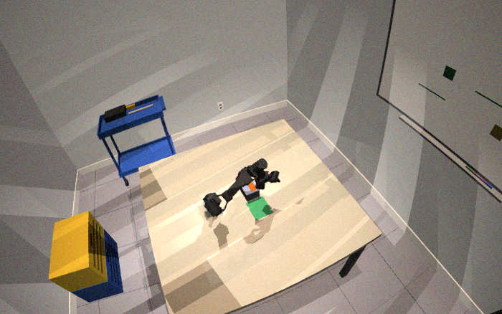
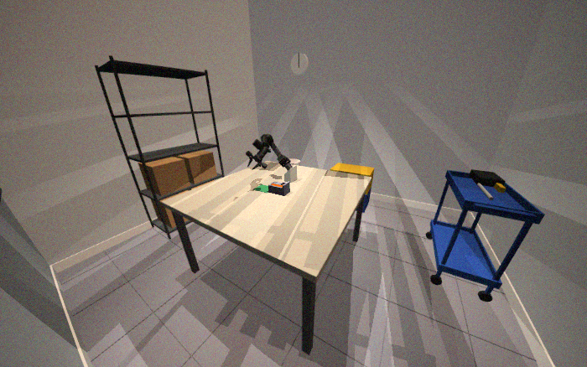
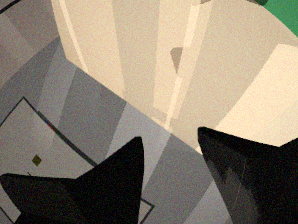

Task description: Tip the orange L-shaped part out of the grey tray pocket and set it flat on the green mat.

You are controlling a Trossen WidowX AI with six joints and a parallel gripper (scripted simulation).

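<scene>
Now: gripper tip 10 cm past the orange L-shaped part, 20 cm to the right of it and 16 cm above it. Round my gripper tip: green mat 11 cm behind, 4 cm to the left, 22 cm below.
</scene>
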